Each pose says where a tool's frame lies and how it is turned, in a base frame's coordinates. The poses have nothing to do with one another.
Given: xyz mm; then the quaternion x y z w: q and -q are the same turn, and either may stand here.
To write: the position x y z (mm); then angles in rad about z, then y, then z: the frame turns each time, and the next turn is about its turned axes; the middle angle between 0 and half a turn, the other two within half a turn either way. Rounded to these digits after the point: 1 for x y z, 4 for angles.
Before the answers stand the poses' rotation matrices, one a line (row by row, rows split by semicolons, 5 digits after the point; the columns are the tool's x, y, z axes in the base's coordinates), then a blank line. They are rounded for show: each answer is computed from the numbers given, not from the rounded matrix.
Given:
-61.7 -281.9 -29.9 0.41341 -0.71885 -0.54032 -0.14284
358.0 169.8 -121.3 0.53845 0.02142 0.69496 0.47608
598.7 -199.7 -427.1 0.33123 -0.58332 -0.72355 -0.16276
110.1 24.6 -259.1 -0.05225 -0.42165 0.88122 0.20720
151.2 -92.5 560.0 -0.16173 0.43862 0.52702 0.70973
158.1 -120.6 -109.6 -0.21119 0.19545 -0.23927 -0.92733
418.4 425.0 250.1 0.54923 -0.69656 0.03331 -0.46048
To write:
-0.61738 -0.74872 -0.24139; -0.44000 0.07429 0.89492; -0.65211 0.65871 -0.37530
0.03315 -0.63864 0.76879; 0.68477 -0.54578 -0.48291; 0.72800 0.54246 0.41923
-0.72759 -0.62196 -0.28944; -0.15090 -0.26649 0.95195; -0.66921 0.73631 0.10004
-0.90868 -0.32112 -0.26682; 0.40924 -0.55856 -0.72148; 0.08264 -0.76479 0.63896
0.05974 -0.88995 0.45213; 0.60620 0.39219 0.69188; -0.79306 0.23275 0.56292
0.80910 -0.52632 -0.26143; 0.36121 0.79630 -0.48522; 0.46356 0.29816 0.83440
0.02739 -0.73447 0.67809; -0.79582 0.39447 0.45941; -0.60491 -0.55222 -0.57370

-61.7 -281.9 -29.9 1.8343 1.9555 0.7904
358.0 169.8 -121.3 -0.5609 1.1382 2.5012
598.7 -199.7 -427.1 1.8660 1.4706 0.8331
110.1 24.6 -259.1 -1.9250 0.8776 -1.6784
151.2 -92.5 560.0 0.9920 0.9729 0.2855
158.1 -120.6 -109.6 -2.0650 0.5838 2.5700
418.4 425.0 250.1 0.5955 2.1818 -0.7399

